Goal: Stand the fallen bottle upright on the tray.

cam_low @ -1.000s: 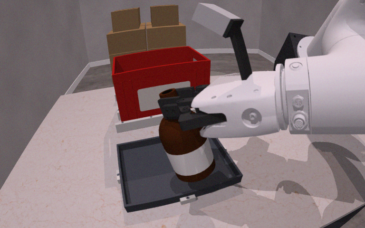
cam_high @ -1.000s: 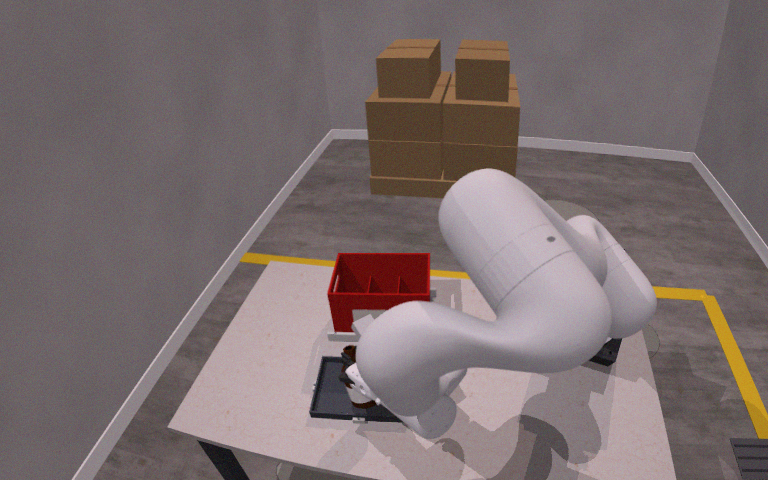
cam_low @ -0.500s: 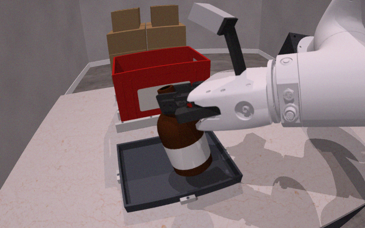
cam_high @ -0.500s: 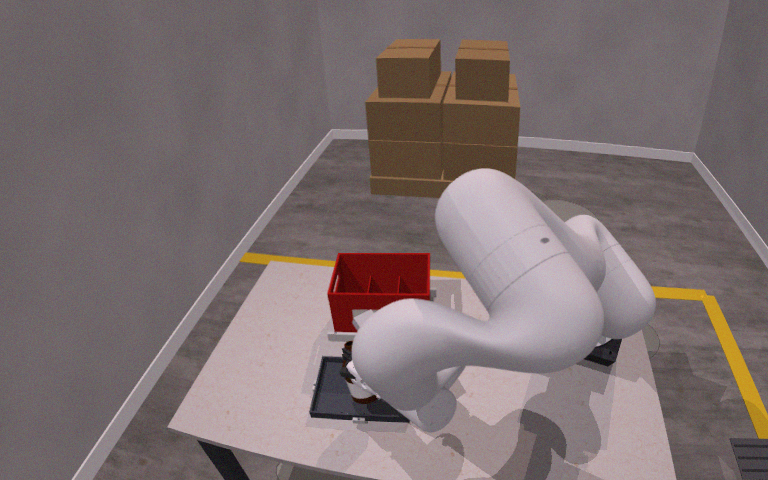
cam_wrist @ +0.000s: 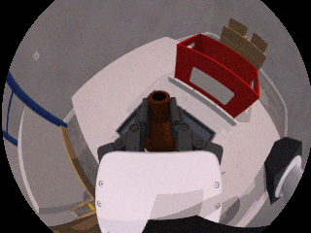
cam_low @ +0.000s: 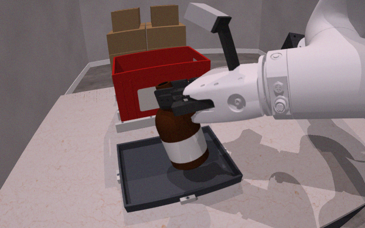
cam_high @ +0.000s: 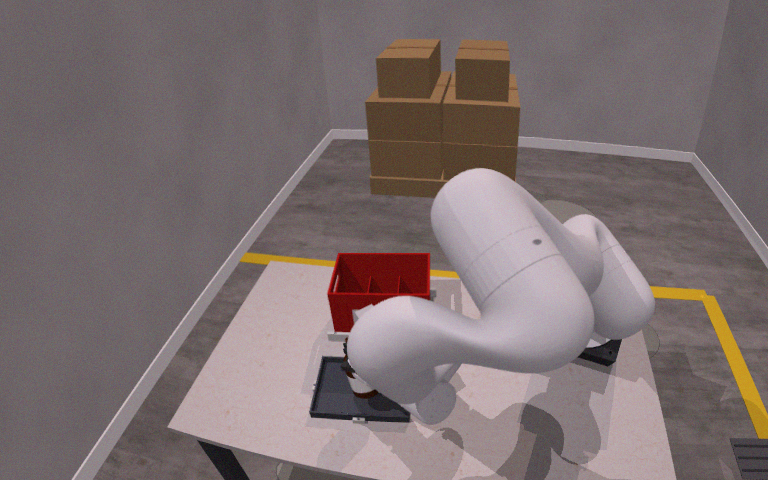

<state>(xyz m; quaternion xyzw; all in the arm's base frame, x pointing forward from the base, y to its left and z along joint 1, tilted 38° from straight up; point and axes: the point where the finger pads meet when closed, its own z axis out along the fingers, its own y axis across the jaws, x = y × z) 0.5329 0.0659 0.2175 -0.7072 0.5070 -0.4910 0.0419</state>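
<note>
My hand is 60 mm above the brown bottle. Round my hand: tray 10 mm ahead, 20 mm to the right, 190 mm below; red crate 10 mm ahead, 300 mm to the right, 120 mm below.
</note>
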